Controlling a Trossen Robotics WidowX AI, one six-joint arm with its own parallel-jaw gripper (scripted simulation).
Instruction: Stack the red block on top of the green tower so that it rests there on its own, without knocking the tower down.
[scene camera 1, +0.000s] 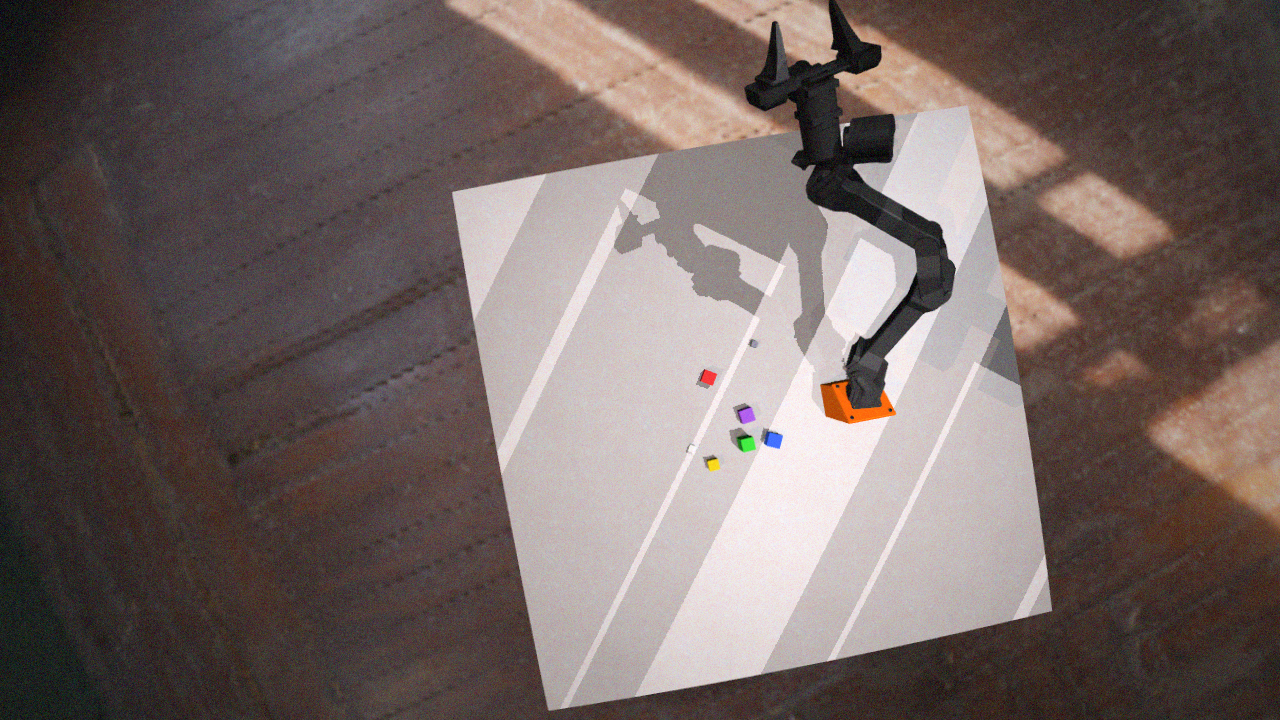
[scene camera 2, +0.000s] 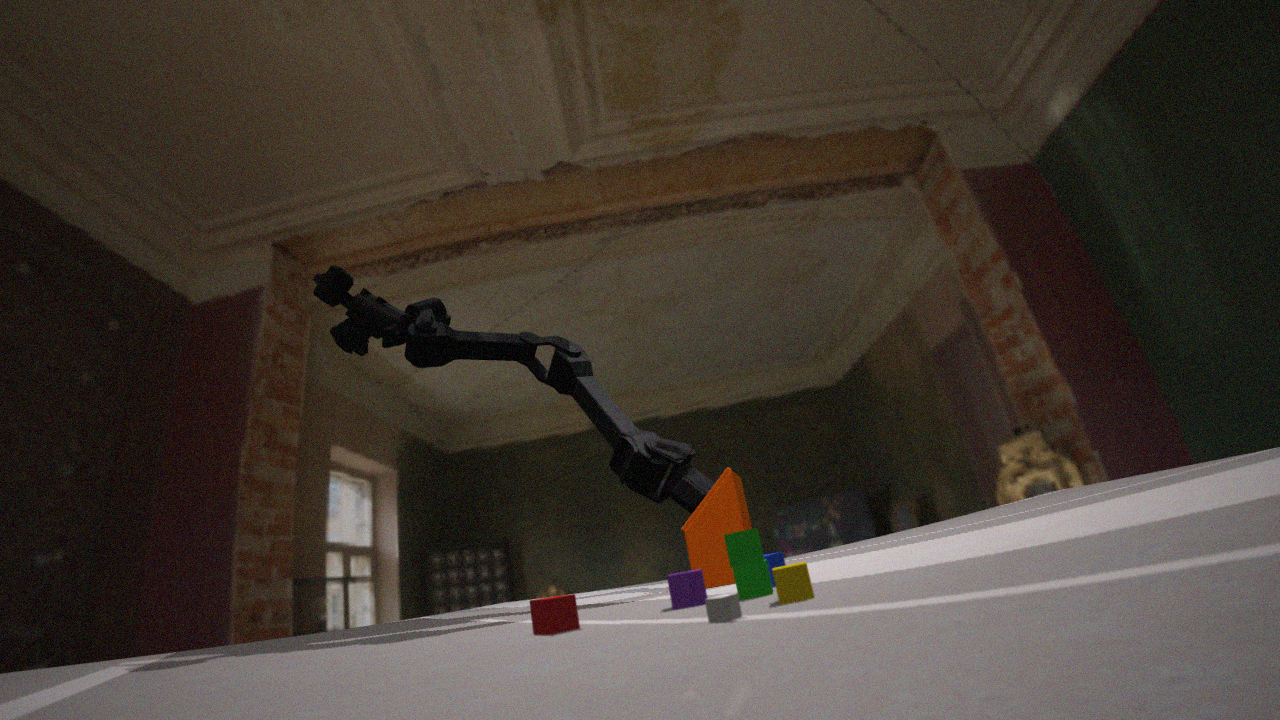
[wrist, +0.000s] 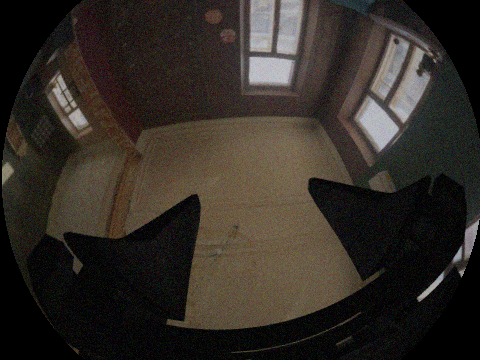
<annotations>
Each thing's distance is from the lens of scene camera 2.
my gripper (scene camera 2: 329, 288): 1.07 m
red block (scene camera 2: 552, 615): 0.46 m
yellow block (scene camera 2: 793, 583): 0.39 m
purple block (scene camera 2: 687, 589): 0.49 m
The marked spots on the yellow block and the purple block are 0.14 m apart.
</annotations>
